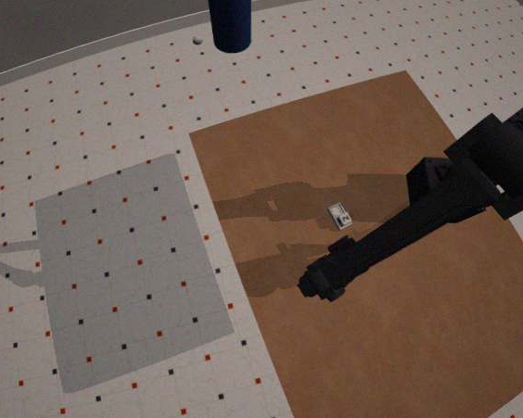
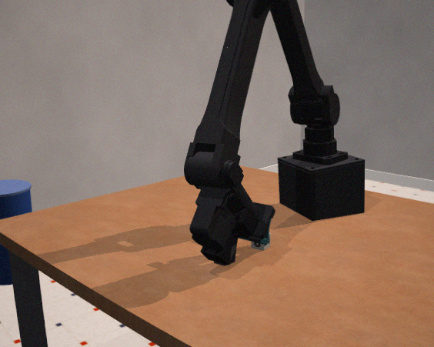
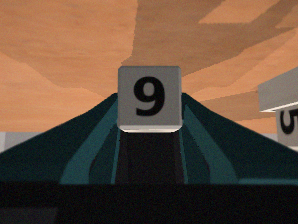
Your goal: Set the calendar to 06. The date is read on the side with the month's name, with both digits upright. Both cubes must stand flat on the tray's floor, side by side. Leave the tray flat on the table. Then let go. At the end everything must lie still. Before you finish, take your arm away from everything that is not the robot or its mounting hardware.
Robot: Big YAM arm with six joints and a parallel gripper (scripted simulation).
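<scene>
My gripper is now 1 cm past the white digit cube and 1 cm above it. Round my hand: white tray: 2 cm ahead, 11 cm to the right, 1 cm below.
</scene>
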